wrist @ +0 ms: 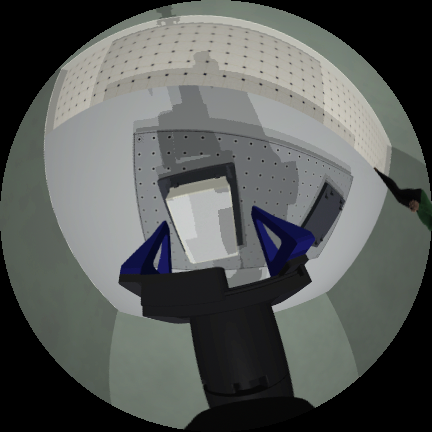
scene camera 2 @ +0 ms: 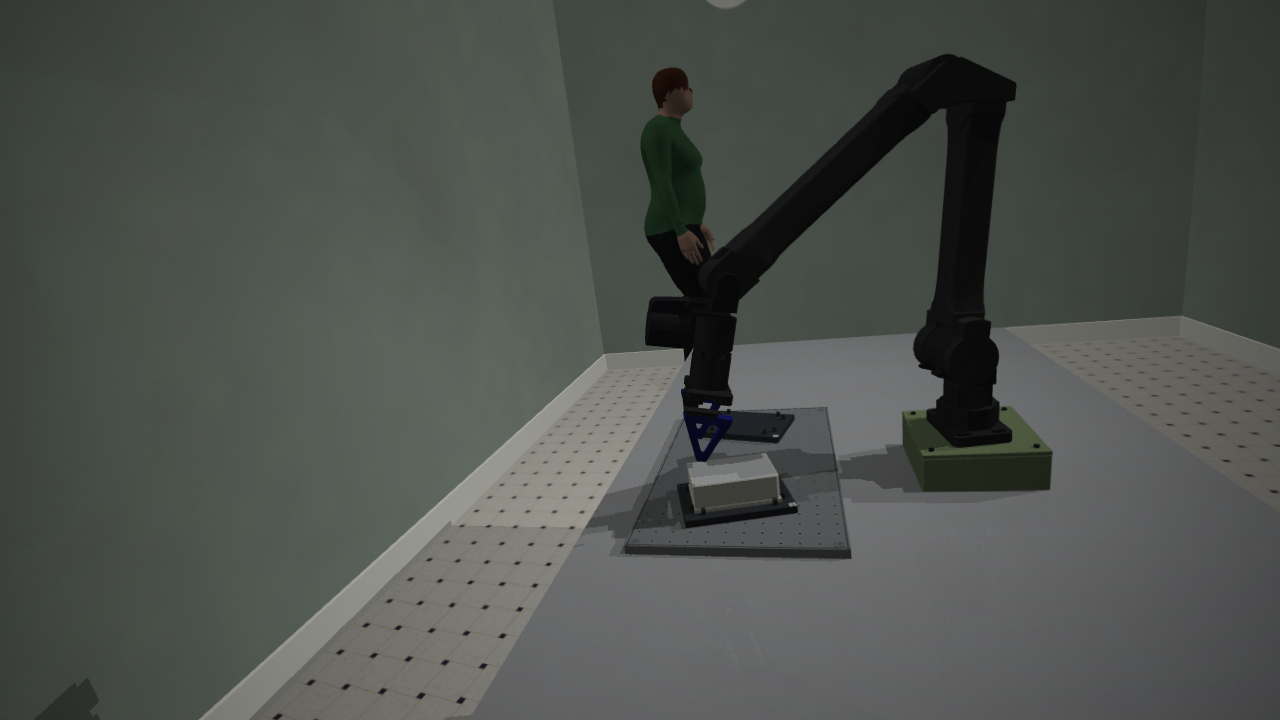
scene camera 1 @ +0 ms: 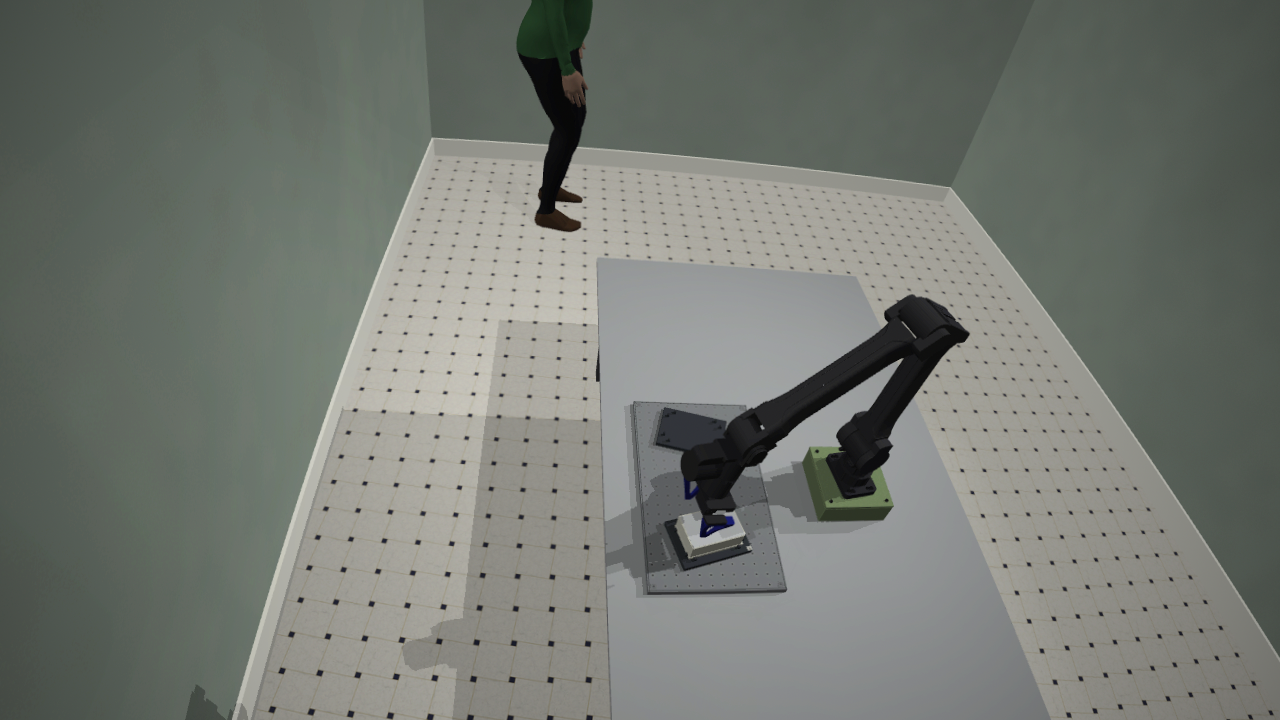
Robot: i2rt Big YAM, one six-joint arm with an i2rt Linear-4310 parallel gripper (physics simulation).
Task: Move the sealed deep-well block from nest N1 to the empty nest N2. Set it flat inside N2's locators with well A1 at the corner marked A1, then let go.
Path:
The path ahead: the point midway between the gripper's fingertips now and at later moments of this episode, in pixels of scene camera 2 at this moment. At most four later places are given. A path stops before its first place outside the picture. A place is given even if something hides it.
The gripper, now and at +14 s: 699, 449; 727, 488. At the last of these places it grips a white block.

